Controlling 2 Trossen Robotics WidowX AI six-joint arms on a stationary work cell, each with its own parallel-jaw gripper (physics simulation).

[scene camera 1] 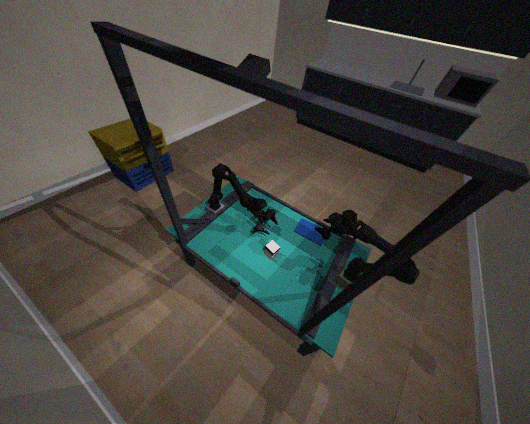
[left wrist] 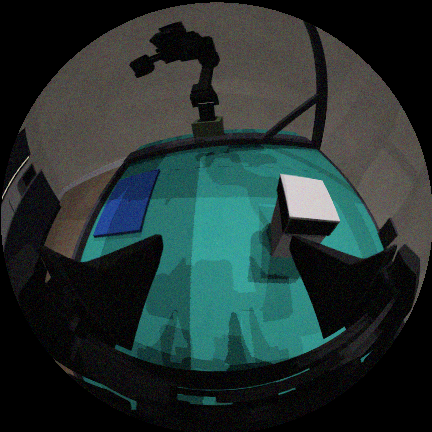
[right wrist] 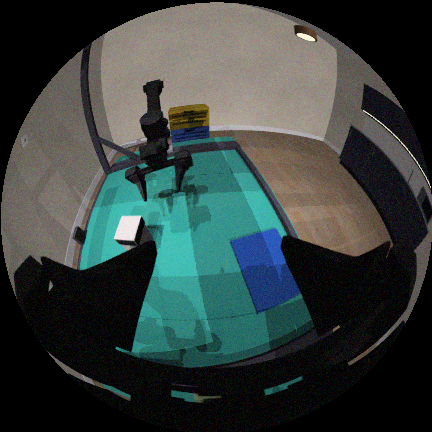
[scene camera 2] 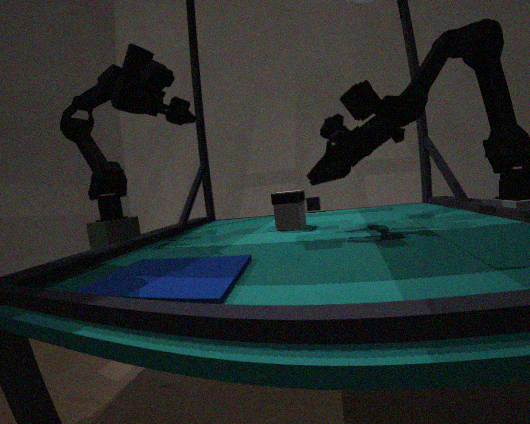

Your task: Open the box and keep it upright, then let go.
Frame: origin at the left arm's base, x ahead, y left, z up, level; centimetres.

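Where they show: left gripper, fingertip midpoint: [scene camera 1: 273,229] [left wrist: 229,242] [right wrist: 160,196] [scene camera 2: 309,181]; right gripper, fingertip midpoint: [scene camera 1: 319,224] [left wrist: 156,67] [right wrist: 219,245] [scene camera 2: 180,115]; left arm's base, link origin: [scene camera 1: 215,206] [scene camera 2: 517,198]; right arm's base, link origin: [scene camera 1: 350,275] [left wrist: 207,118] [scene camera 2: 111,219].
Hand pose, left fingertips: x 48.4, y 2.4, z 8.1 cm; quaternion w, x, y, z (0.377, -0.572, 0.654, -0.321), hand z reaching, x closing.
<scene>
Each offset is from my left fingertips to the top centre of the thing. Level surfaces: height alone.
The box {dx +5.7, dy -10.0, dz -2.0 cm} [scene camera 1: 272,247] [scene camera 2: 290,212] [left wrist: 309,200] [right wrist: 129,230] stands upright on the teal table {dz -11.5 cm} [scene camera 1: 215,255] [scene camera 2: 320,270], its white-topped, black-edged lid flat and closed over a grey body. My left gripper [scene camera 2: 311,180] [left wrist: 229,242] [right wrist: 160,196] is open and empty, above the table and to the right of the box in scene camera 2. In the left wrist view the right finger overlaps the box's lower part. My right gripper [scene camera 2: 194,120] [right wrist: 219,245] is open and empty, raised high and well away from the box.
A flat blue panel {dx +20.6, dy +23.2, dz -10.7 cm} [scene camera 1: 310,231] [scene camera 2: 185,277] [left wrist: 130,202] [right wrist: 265,270] lies near a table edge. A small dark block {dx -1.1, dy -39.0, dz -5.8 cm} [scene camera 1: 234,282] [scene camera 2: 313,203] is at the opposite edge. Dark frame posts rise around the table. Yellow and blue crates [scene camera 1: 135,150] [right wrist: 189,122] stand on the floor.
</scene>
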